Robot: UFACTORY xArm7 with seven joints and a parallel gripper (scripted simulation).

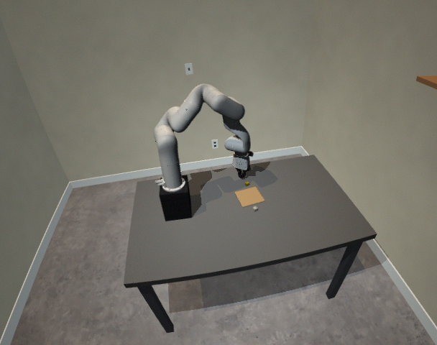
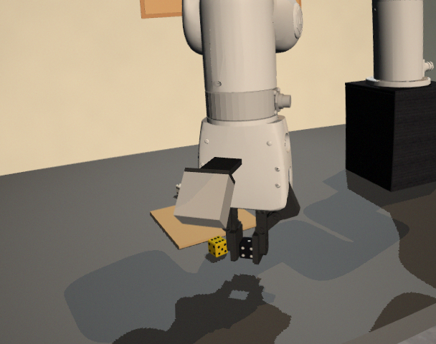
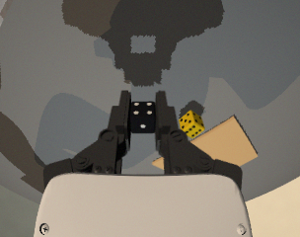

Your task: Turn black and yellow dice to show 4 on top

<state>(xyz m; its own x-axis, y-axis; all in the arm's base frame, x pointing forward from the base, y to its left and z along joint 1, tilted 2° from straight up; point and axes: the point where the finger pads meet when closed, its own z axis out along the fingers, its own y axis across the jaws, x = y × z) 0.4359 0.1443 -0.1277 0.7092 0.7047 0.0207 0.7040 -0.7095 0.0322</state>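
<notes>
Right now my hand is 70 mm to the left of the yellow die, 40 mm above it and 10 mm short of it. From my hand the other things lie so: tan mat: 180 mm to the right, 40 mm below, 20 mm behind; black die: 10 mm below; white die: 290 mm to the right, 40 mm below, 30 mm behind.
</notes>
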